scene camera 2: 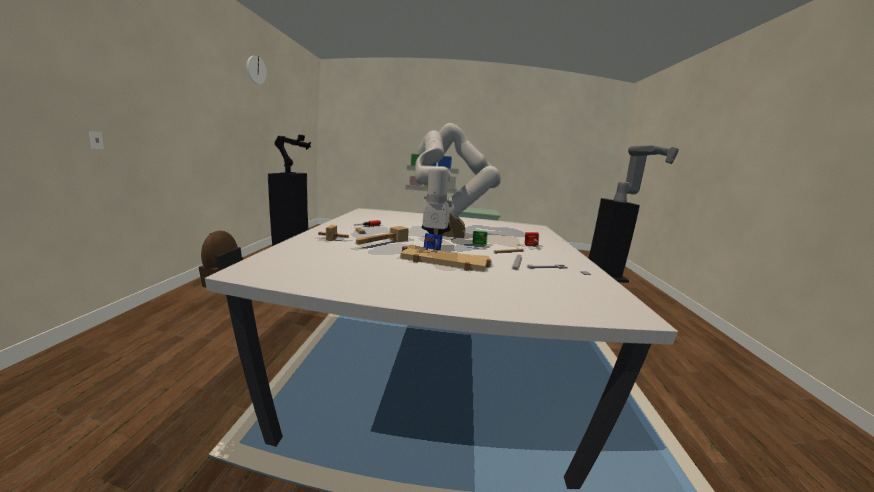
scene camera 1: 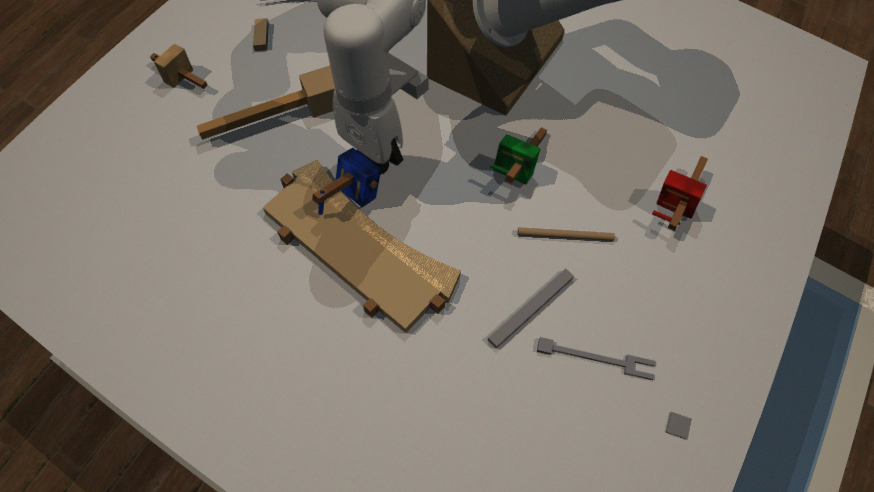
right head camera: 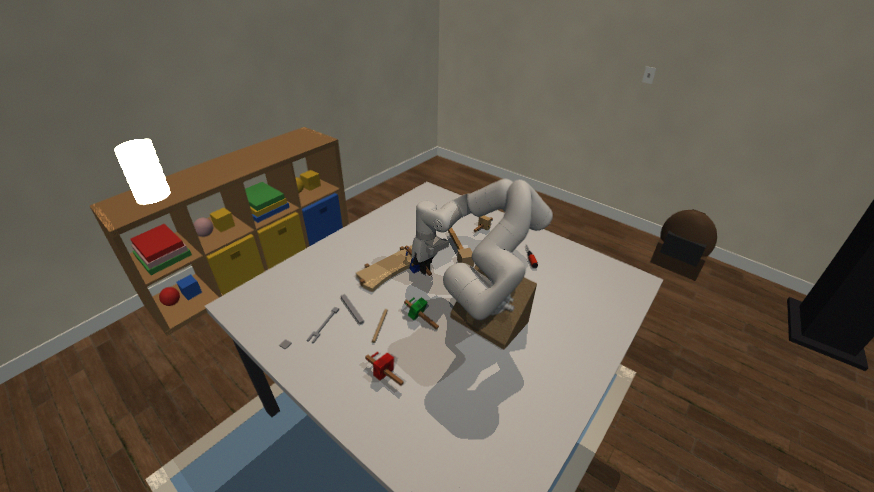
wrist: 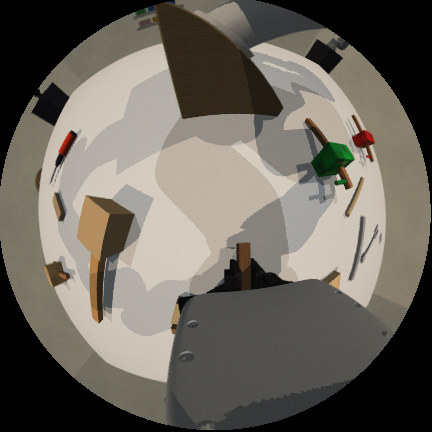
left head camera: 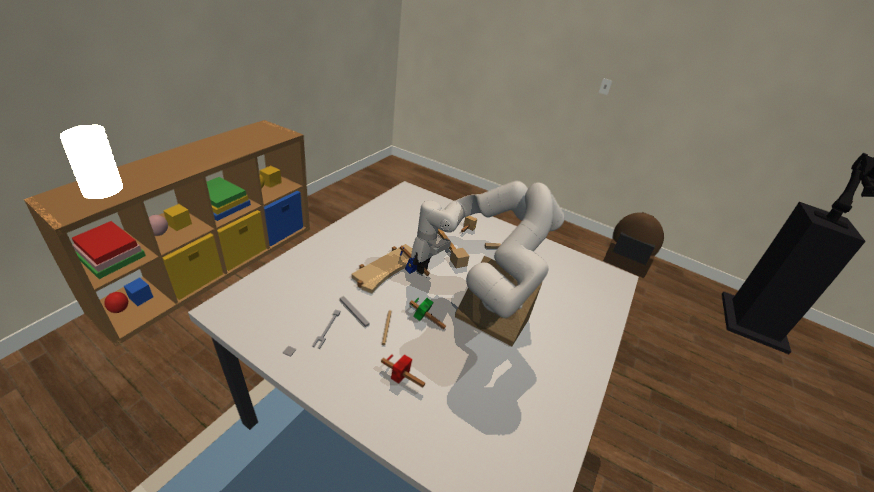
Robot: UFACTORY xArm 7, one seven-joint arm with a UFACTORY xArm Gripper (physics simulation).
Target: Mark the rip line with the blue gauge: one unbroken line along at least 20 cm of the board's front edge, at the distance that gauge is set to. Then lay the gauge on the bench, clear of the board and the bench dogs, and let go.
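Places are measured from the arm's base along level axes (x left, y back, z up), in millimetres.
Pixels of known places: gripper, fingertip midpoint: [scene camera 1: 376, 168] [right head camera: 424, 271] [wrist: 240, 269] [left head camera: 421, 271]; arm's base at its link origin: [scene camera 2: 449, 210] [scene camera 1: 500, 11] [wrist: 222, 33].
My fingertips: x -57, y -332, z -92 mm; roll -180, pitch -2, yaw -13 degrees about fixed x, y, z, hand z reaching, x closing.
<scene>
Ahead of a thing's pixels: the offset from my fingertips to its middle.
The blue gauge {dx -9, dy -45, dz +20 mm} [left head camera: 411, 266] [right head camera: 415, 267] [scene camera 1: 357, 177] [scene camera 2: 433, 240] has its head beside the board's curved edge on the robot's side, near the end by the mallet. Its brown beam reaches over the board {dx +40, dy -123, dz -8 mm} [left head camera: 380, 273] [scene camera 1: 360, 244] [scene camera 2: 446, 258], and a blue pin points down at the board's top; whether the pin touches cannot be told. My gripper [scene camera 1: 387, 163] [wrist: 240, 269] is shut on the gauge from the robot's side; its fingertips are partly hidden. Brown bench dogs {dx -63, dy -168, dz -5 mm} [scene camera 1: 285, 234] {dx +112, dy -209, dz -5 mm} [scene camera 1: 371, 306] {dx +193, dy -159, dz -5 mm} [scene camera 1: 437, 303] {dx -113, dy -87, dz -5 mm} [scene camera 1: 286, 179] stand against the board's far edge and ends. I cannot make out a line on the board.
A green gauge {dx +194, dy +135, dz +6 mm} [scene camera 1: 516, 158] [wrist: 332, 159] and a red gauge {dx +455, dy +190, dz +13 mm} [scene camera 1: 680, 194] lie right of the board in scene camera 1. A mallet {dx -221, dy +17, dz +9 mm} [scene camera 1: 253, 113] [wrist: 105, 227] and a wooden gauge {dx -434, dy +21, dz +10 mm} [scene camera 1: 173, 64] lie left. A dowel {dx +315, dy +39, dz -12 mm} [scene camera 1: 565, 234], grey bar {dx +316, dy -97, dz -12 mm} [scene camera 1: 530, 308] and wrench {dx +429, dy -124, dz -14 mm} [scene camera 1: 590, 355] lie beyond the board's right end.
</scene>
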